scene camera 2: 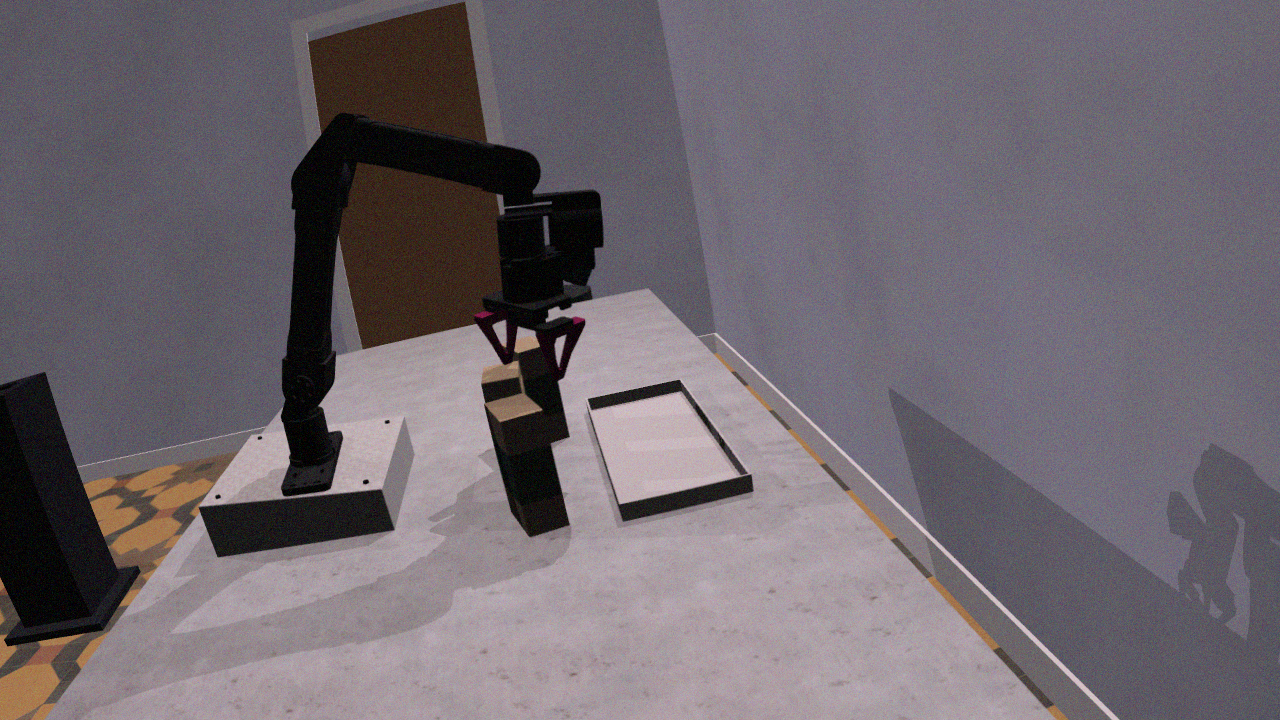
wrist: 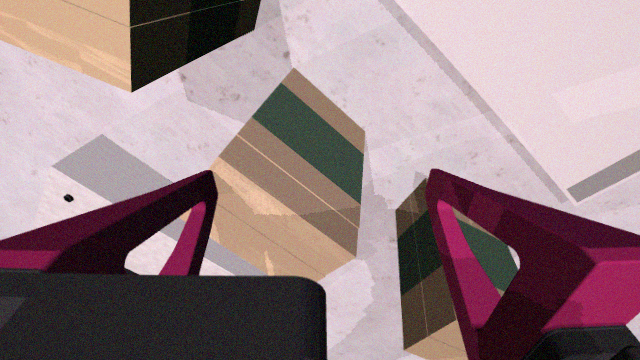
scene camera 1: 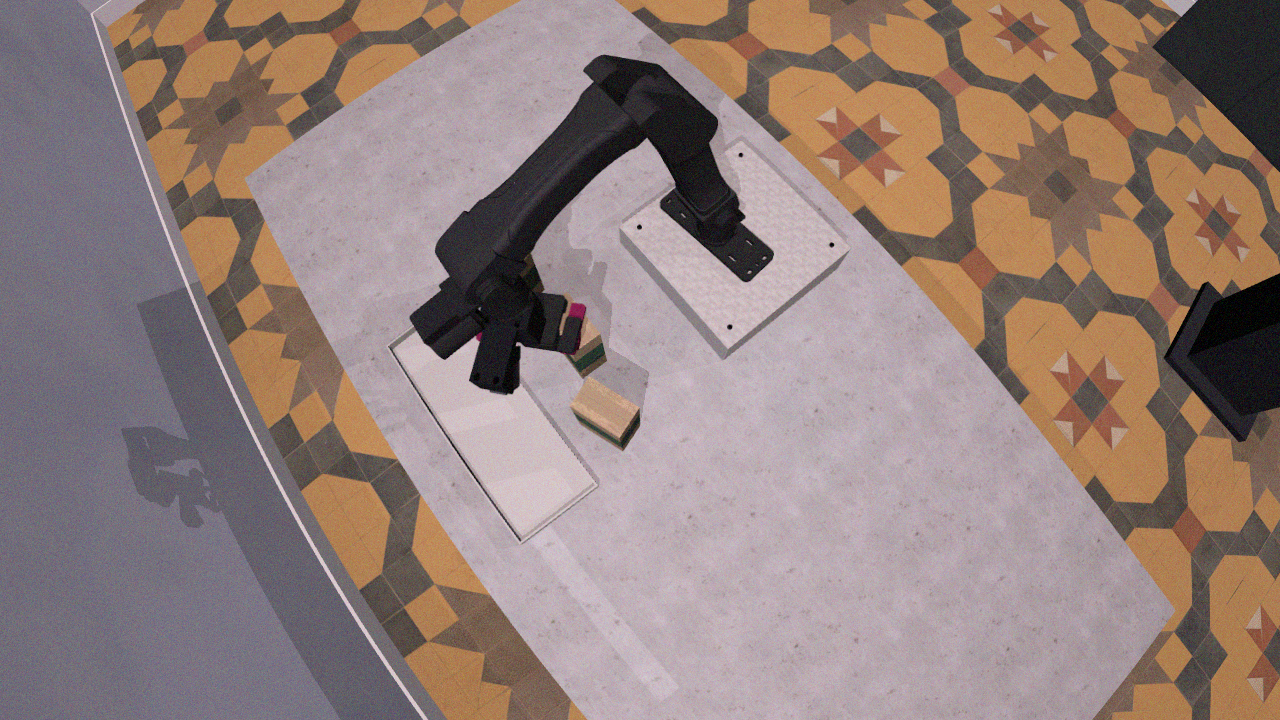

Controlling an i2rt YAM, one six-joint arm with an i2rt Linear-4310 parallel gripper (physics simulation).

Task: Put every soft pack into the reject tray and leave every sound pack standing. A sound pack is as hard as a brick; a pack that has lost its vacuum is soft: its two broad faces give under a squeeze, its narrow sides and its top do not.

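Where they show: gripper, fingertip midpoint: [scene camera 2: 532, 371] [wrist: 321, 181] [scene camera 1: 546, 340]; arm's base at its link origin: [scene camera 2: 314, 464] [scene camera 1: 715, 230].
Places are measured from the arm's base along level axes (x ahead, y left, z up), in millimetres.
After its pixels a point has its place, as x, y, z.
Three tan packs with green bands stand upright. The middle pack [scene camera 1: 590, 344] @[286, 23, 59] [scene camera 2: 501, 376] @[287, -41, 72] [wrist: 295, 175] @[313, -15, 49] is beneath and between the fingers in the wrist view. The far pack [scene camera 1: 605, 410] @[336, 109, 71] [scene camera 2: 547, 407] @[344, 65, -16] [wrist: 195, 40] @[330, 61, 24] is upper left there. The near pack [scene camera 1: 529, 268] @[269, -139, 37] [scene camera 2: 528, 465] @[289, -218, 16] [wrist: 415, 270] @[277, -138, 20] is partly behind the right finger. My gripper [scene camera 2: 535, 368] @[329, -23, 64] [wrist: 321, 181] @[329, -23, 64] is open, pointing down, with its tips around the height of the pack tops; the exact gap is unclear. The reject tray [scene camera 1: 537, 474] @[470, 84, -66] [scene camera 2: 653, 438] @[468, -19, -66] [wrist: 600, 45] @[458, -140, -65] is white, dark-rimmed and empty where visible. Softness cannot be seen.
The arm's white base block [scene camera 1: 742, 304] @[63, 118, -1] [scene camera 2: 241, 528] @[-110, -98, -32] [wrist: 52, 200] @[87, 145, -2] stands on the other side of the packs from the tray. The packs stand close together on the grey table [scene camera 1: 850, 501] @[146, 460, -69] [scene camera 2: 716, 608] @[409, -458, -68]. A black pedestal [scene camera 1: 1244, 358] [scene camera 2: 53, 519] stands off the table.
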